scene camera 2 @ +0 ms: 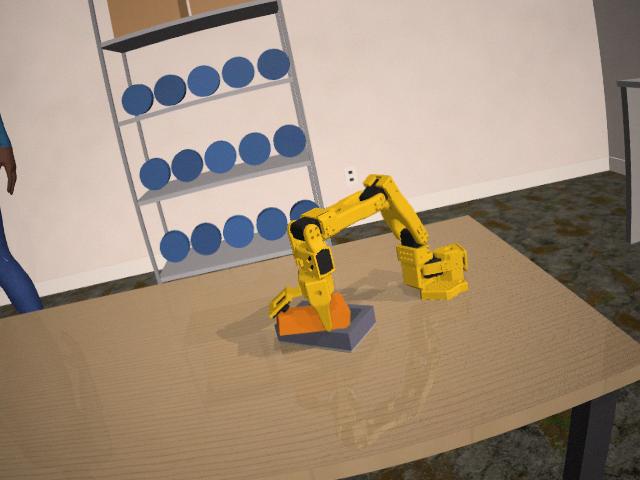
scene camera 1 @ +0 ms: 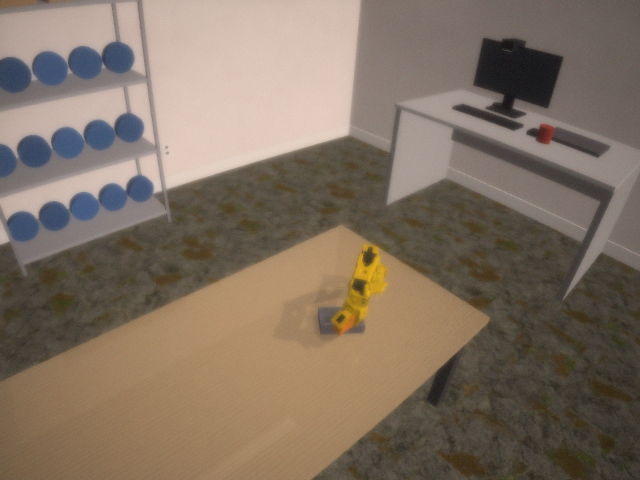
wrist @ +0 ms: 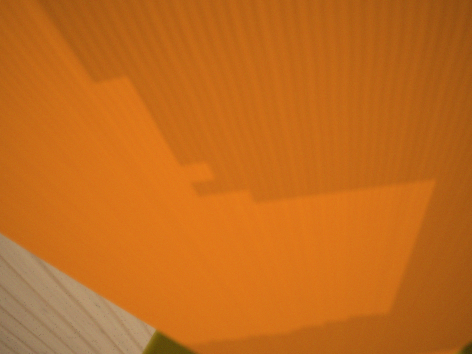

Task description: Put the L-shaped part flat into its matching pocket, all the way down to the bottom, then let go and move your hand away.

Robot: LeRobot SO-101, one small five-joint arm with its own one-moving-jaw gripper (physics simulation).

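Frame: origin at the arm's base, x ahead, y left, z up, level; millimetres.
Seen in the pictures: hand, tool point: (scene camera 2: 328,327) (scene camera 1: 354,324) (wrist: 241,249); arm's base, link origin: (scene camera 2: 430,289).
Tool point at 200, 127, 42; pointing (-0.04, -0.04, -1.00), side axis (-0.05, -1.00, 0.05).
Pixels of each thing's top centre, then the offset from my tool point to it, as dx, dy, dz. Level surfaces: height alone.
- orange L-shaped part, top centre: (scene camera 2: 307,300) (scene camera 1: 344,313) +21, -27, +42
- grey pocket block, top centre: (scene camera 2: 323,315) (scene camera 1: 341,316) +3, -56, -5
- wooden table, surface height: dz -42
The orange L-shaped part (scene camera 1: 347,324) (scene camera 2: 299,320) is over the grey pocket block (scene camera 1: 326,326) (scene camera 2: 362,327). In the scene camera 2 view it stands well above the block's rim and reaches to its left edge. The part (wrist: 240,250) fills most of the wrist view. My gripper (scene camera 2: 305,319) is shut on the orange part, with one jaw in front of it and the other at its left rear. Slivers of the jaws show at the wrist view's bottom edge. The pocket is hidden beneath the part, and I cannot tell how much of the part is inside it.
The block rests on the wooden table (scene camera 1: 206,361) (scene camera 2: 206,403). The arm's yellow base (scene camera 1: 378,279) (scene camera 2: 444,286) stands behind it, to the right in the scene camera 2 view. A shelf unit with blue discs and a white desk (scene camera 1: 421,149) stand beyond the table.
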